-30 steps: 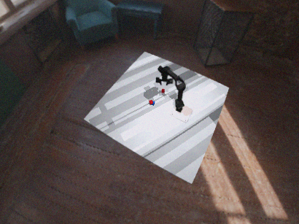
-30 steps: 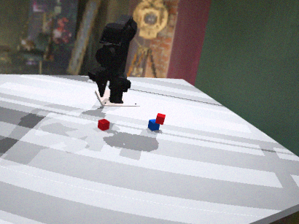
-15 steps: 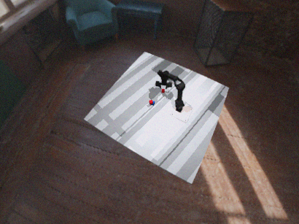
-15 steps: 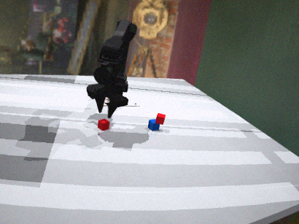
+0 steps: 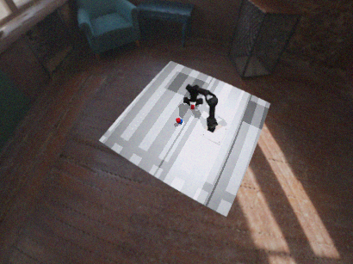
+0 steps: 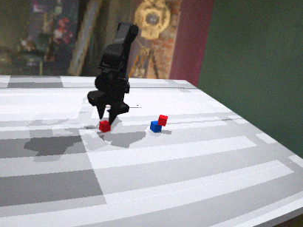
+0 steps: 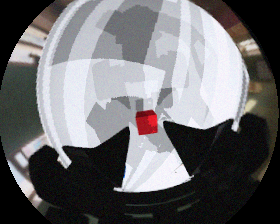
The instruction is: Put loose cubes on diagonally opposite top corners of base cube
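Right now my gripper tip is 1 cm short of the blue base cube, 21 cm to the right of it and 2 cm above it.
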